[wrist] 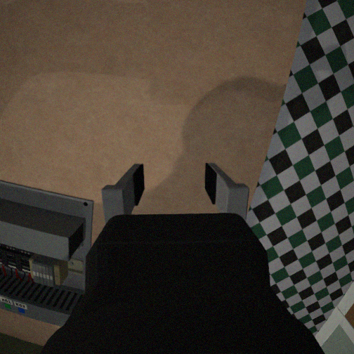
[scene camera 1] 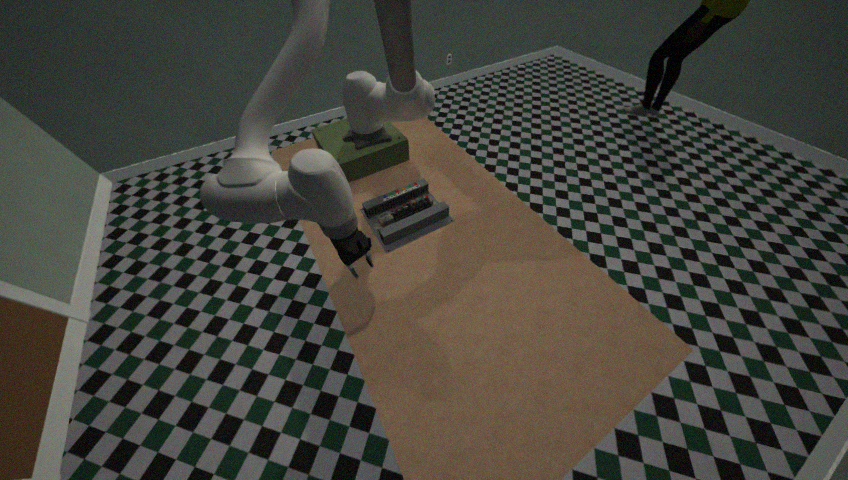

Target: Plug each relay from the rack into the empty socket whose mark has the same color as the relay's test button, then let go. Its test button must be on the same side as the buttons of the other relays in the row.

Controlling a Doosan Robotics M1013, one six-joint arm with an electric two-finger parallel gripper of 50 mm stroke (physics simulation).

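Places are measured from the arm's base along level axes (x left, y back, z up), in millimetres.
Where they show: gripper, fingertip midpoint: (scene camera 1: 363, 270); arm's base, link origin: (scene camera 1: 369, 136).
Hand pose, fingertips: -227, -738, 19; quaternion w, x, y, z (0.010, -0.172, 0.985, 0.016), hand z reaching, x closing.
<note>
Each offset is from my fingertips to the centre of the thing, as dx, dy, dz. "*": to the spot under its first point.
My gripper (scene camera 1: 364, 269) (wrist: 174, 175) is open and empty. It hangs above the brown surface, off the near-left end of the grey panel @[+237, +274, -125] (scene camera 1: 416, 233) (wrist: 50, 200). A row of dark parts @[* +270, +266, -83] (scene camera 1: 413, 206) (wrist: 15, 260) runs along the panel between two grey ducts; single relays, test buttons and empty sockets are too small and dark to tell. Coloured marks @[* +251, +357, -69] (scene camera 1: 401, 191) line the far duct; in the wrist view a green mark (wrist: 7, 306) and a blue mark (wrist: 21, 310) show under labels. Part of the panel is cut off or hidden by the gripper body there. I cannot make out a relay rack.
The closed grey duct @[+248, +192, -98] (scene camera 1: 414, 222) (wrist: 35, 225) stands along one side of the panel, the slotted duct (wrist: 40, 295) along the other. Pale terminal blocks (wrist: 42, 270) stand at the row's end. A green base block (scene camera 1: 380, 159) is behind the panel. A person (scene camera 1: 672, 59) stands at the back right.
</note>
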